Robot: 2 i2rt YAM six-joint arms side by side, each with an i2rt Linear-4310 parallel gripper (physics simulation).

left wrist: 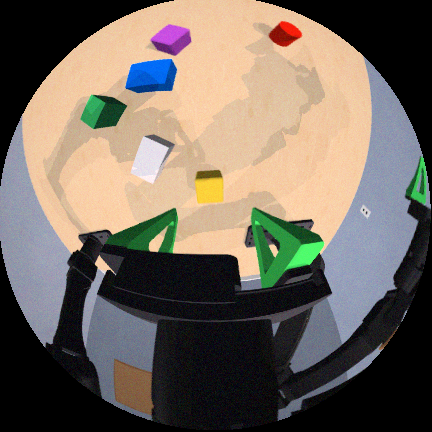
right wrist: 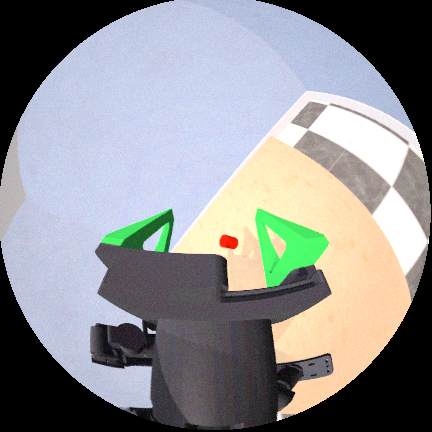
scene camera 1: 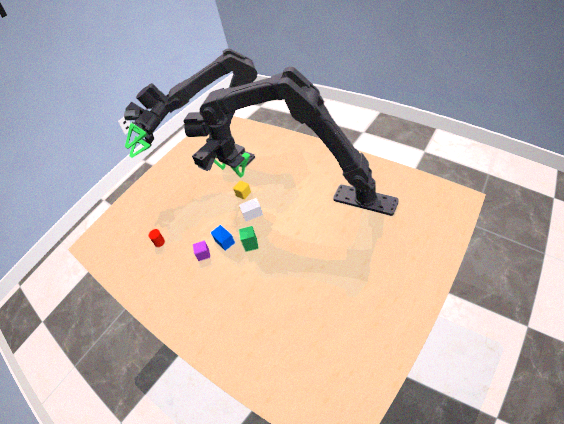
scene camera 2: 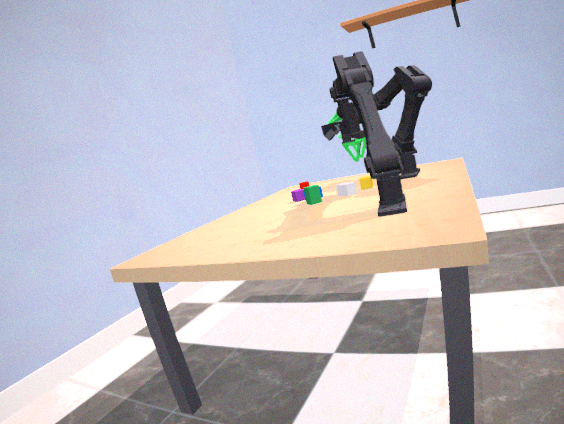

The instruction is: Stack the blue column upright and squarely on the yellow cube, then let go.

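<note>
The blue column (scene camera 1: 223, 238) (scene camera 2: 321, 192) (left wrist: 151, 76) lies on its side on the table between the purple block and the green block; in scene camera 2 the green block mostly hides it. The yellow cube (scene camera 1: 242, 190) (scene camera 2: 366, 182) (left wrist: 209, 187) sits on the table with its top bare, apart from the blue column. My left gripper (scene camera 1: 232, 171) (left wrist: 213, 212) is open and empty, above the table near the yellow cube. My right gripper (scene camera 1: 130, 151) (right wrist: 214, 213) is open and empty, raised high at the left of scene camera 1.
A white block (scene camera 1: 251, 209) (scene camera 2: 346, 189) (left wrist: 152, 158) stands close to the yellow cube. A green block (scene camera 1: 248, 239) (scene camera 2: 313, 195) (left wrist: 103, 111) and a purple block (scene camera 1: 201, 251) (left wrist: 171, 39) flank the blue column. A red cylinder (scene camera 1: 156, 238) (left wrist: 285, 34) (right wrist: 228, 242) stands farther left in scene camera 1.
</note>
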